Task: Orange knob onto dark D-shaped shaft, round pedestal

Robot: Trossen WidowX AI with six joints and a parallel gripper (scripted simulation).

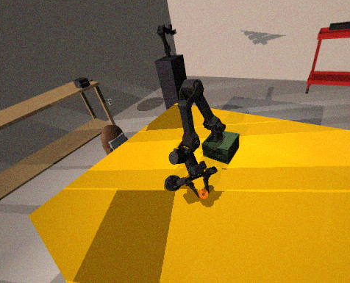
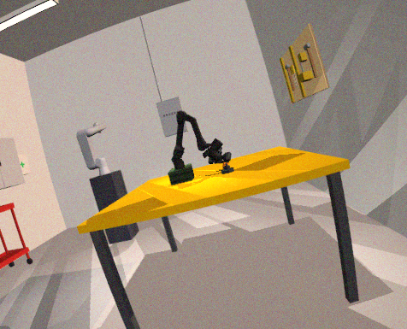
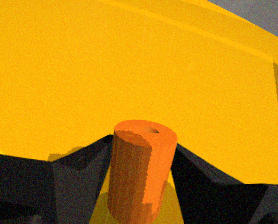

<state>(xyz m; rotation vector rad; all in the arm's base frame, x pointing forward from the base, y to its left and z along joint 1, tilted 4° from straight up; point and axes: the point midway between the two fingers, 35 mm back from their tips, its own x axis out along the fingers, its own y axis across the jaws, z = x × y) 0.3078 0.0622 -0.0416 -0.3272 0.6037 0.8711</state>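
My gripper tip is now 10 mm to the left of the orange knob, 10 mm past it and 10 mm above it. Also, from my gripper tip: pedestal: 190 mm to the right, 10 mm below, 10 mm behind.
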